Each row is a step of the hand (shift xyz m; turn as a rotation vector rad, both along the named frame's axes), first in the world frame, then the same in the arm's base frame.
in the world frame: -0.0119 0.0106 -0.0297 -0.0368 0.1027 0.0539
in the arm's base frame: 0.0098 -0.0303 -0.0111 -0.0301 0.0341 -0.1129
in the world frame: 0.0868 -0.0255 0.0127 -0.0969 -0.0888 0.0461
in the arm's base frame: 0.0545 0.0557 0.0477 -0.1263 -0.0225 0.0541
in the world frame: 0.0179 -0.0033 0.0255 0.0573 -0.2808 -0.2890
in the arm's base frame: -0.0007 0.0307 0.0061 0.1257 -0.2348 0.3078
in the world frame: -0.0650 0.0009 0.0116 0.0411 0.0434 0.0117
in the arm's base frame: -0.0574 -0.0257 -0.0200 0.0381 0.0361 -0.0309
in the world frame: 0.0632 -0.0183 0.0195 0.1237 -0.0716 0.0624
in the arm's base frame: 0.0342 0.0491 0.0336 0.0437 0.1131 0.0981
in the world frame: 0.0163 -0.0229 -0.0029 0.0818 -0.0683 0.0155
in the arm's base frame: 0.0081 0.0044 0.0267 0.0372 0.0514 0.0870
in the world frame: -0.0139 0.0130 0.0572 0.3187 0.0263 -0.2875
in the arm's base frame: -0.0387 0.0412 -0.0209 0.4164 -0.0631 0.0871
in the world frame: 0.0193 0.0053 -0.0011 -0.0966 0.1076 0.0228
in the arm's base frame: 0.0173 0.0101 0.0004 -0.0590 -0.0240 -0.1318
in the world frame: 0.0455 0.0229 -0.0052 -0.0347 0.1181 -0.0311
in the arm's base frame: 0.0451 0.0226 -0.0088 0.0223 -0.0342 -0.1202
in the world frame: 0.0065 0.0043 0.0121 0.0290 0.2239 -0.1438
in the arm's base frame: -0.0003 0.0140 -0.0033 0.1636 -0.0838 -0.1946
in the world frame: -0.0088 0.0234 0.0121 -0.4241 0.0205 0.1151
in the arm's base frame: -0.0071 0.0074 -0.0258 -0.3922 -0.1338 -0.1476
